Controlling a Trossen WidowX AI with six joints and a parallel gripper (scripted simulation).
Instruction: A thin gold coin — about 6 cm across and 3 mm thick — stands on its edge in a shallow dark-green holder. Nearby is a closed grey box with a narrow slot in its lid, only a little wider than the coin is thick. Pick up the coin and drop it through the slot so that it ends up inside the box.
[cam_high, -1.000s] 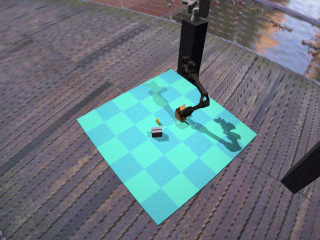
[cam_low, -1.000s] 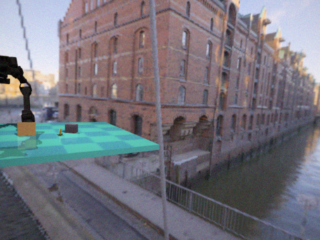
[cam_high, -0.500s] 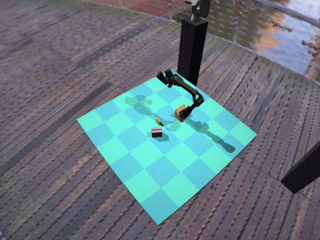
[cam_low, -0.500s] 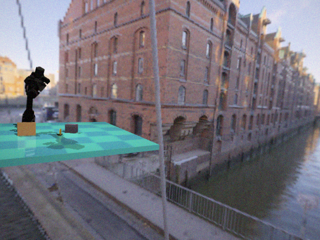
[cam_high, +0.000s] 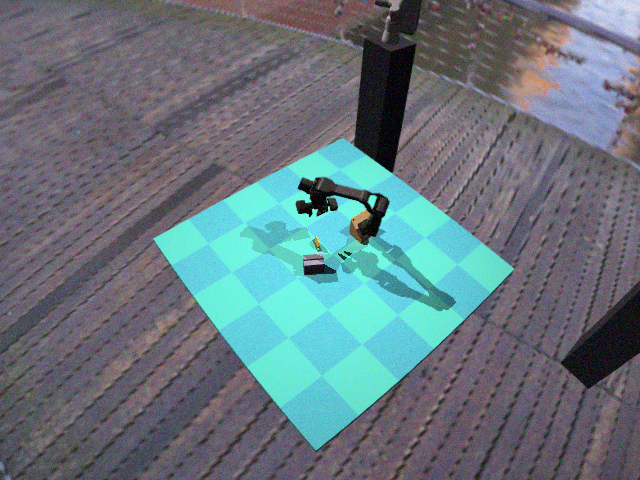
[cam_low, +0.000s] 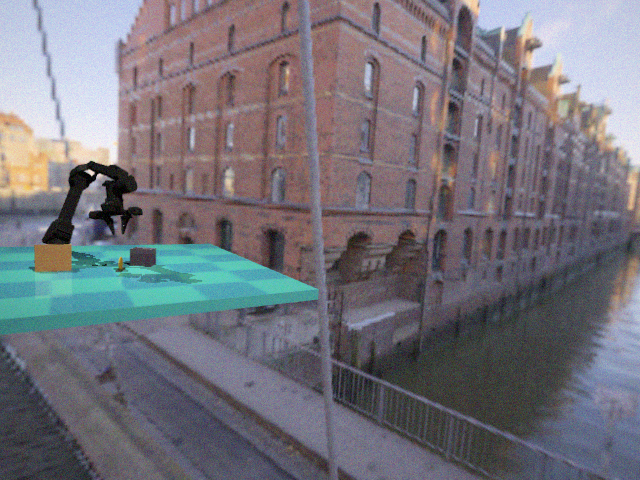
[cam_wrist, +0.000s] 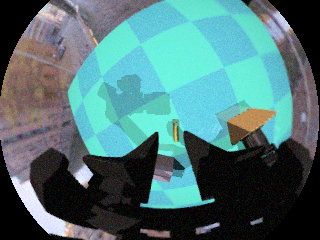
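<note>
Right now the gold coin is 1 cm ahead of my gripper tip, 5 cm to the left of it and 13 cm below it.
</note>
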